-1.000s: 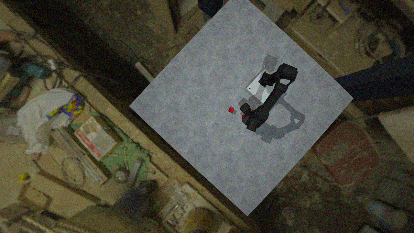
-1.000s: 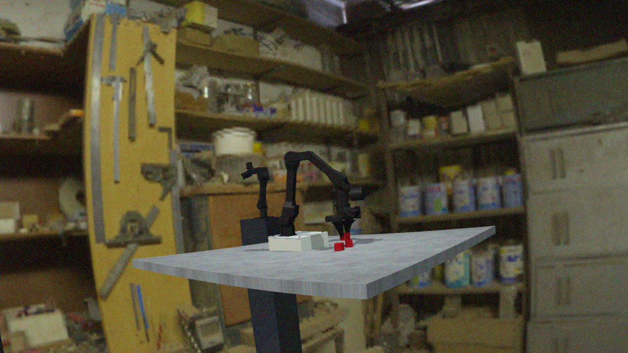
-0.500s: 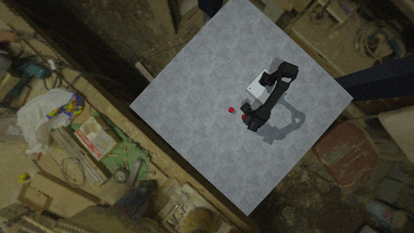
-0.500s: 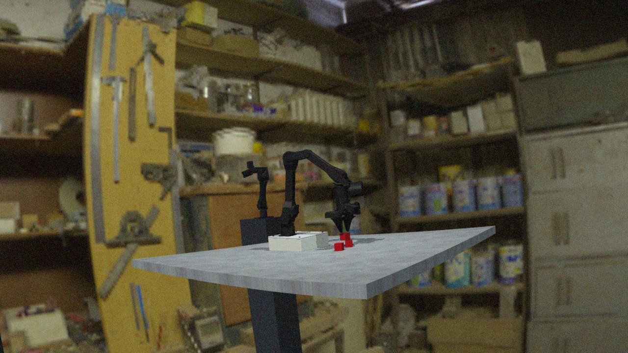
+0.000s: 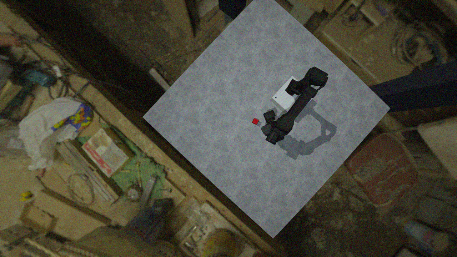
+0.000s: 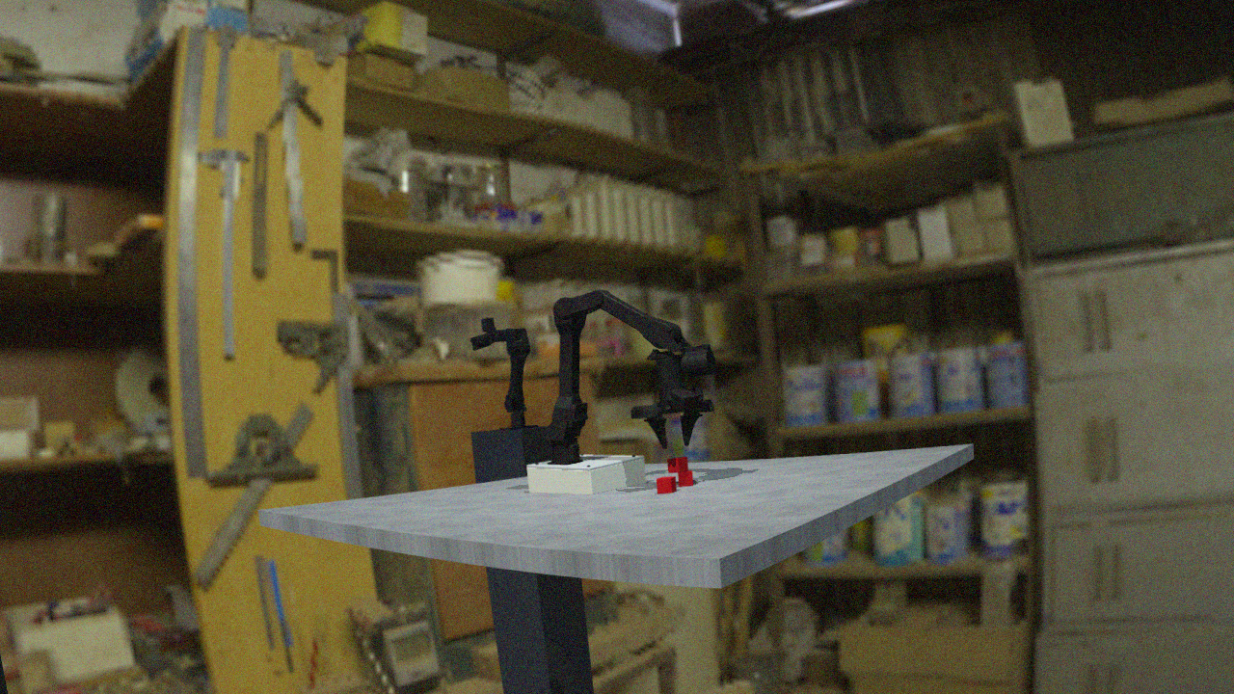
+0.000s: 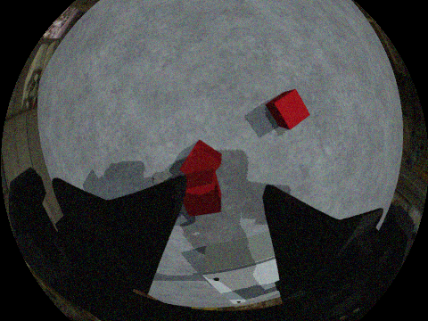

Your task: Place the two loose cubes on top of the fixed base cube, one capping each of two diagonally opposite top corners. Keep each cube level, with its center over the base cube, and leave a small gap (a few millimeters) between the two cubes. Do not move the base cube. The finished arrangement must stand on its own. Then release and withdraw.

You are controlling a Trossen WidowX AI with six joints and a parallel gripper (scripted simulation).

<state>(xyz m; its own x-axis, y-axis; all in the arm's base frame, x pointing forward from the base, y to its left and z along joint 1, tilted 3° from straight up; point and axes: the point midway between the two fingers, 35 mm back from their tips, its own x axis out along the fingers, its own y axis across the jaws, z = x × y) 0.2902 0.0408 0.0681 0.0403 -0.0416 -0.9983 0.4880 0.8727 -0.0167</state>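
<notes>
The red cube lies 2 cm ahead of my gripper tip, 9 cm to the right of it and 8 cm below it.
</notes>
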